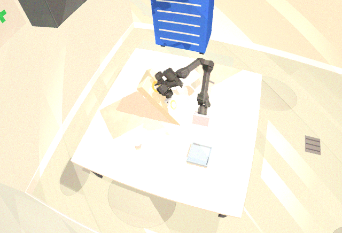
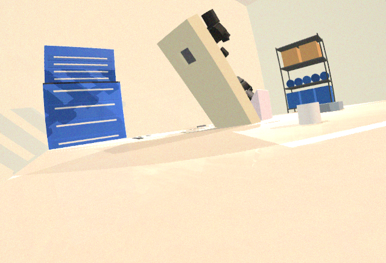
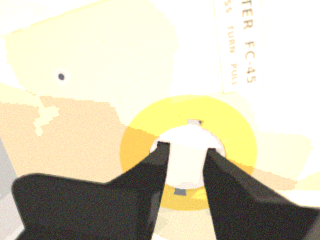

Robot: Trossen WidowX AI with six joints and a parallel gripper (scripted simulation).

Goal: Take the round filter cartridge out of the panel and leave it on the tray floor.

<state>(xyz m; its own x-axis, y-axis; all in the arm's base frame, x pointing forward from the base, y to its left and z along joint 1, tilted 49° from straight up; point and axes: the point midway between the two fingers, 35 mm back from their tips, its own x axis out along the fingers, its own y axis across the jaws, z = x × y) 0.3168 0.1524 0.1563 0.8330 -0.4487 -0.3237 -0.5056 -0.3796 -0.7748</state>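
Now: gripper tip 1 cm short of the round white filter cartridge and 1 cm above it. From my gripper tip the other things lie so: pale blue tray (39 cm behind, 30 cm to the left, 27 cm below).
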